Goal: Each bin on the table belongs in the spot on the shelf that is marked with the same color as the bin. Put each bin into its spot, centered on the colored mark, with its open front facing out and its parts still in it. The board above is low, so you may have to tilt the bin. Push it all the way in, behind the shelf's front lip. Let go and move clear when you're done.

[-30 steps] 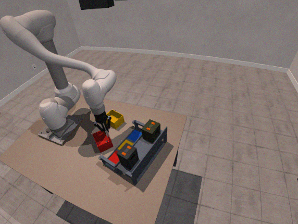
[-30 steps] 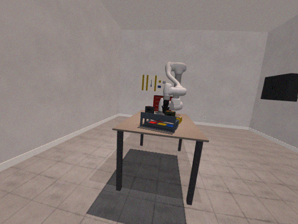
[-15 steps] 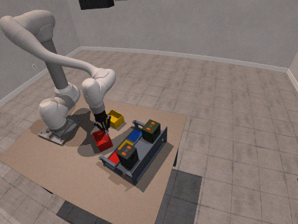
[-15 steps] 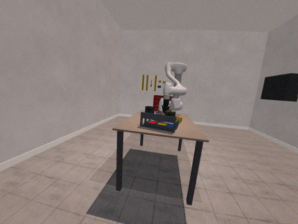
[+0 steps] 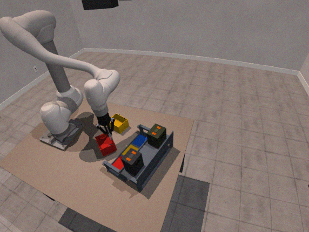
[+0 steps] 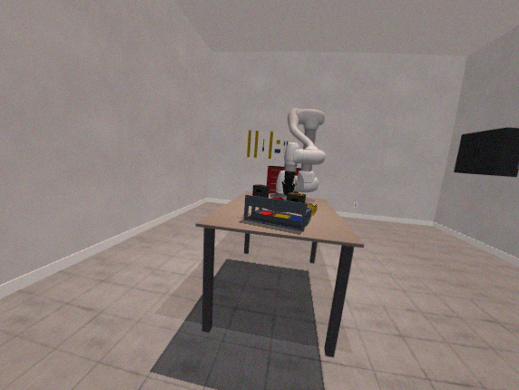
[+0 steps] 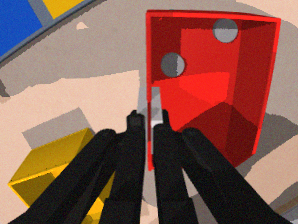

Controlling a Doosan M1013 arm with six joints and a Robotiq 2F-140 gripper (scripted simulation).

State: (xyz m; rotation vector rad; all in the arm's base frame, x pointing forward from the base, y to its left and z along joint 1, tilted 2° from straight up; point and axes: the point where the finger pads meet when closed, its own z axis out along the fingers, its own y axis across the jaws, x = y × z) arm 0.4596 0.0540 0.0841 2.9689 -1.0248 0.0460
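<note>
Right now the red bin is 4 cm to the right of my hand, 4 cm below it and 3 cm behind it. From my hand the other things lie so: yellow bin 17 cm to the left, 7 cm behind, 6 cm below; grey shelf 30 cm ahead, 5 cm to the right.
</note>
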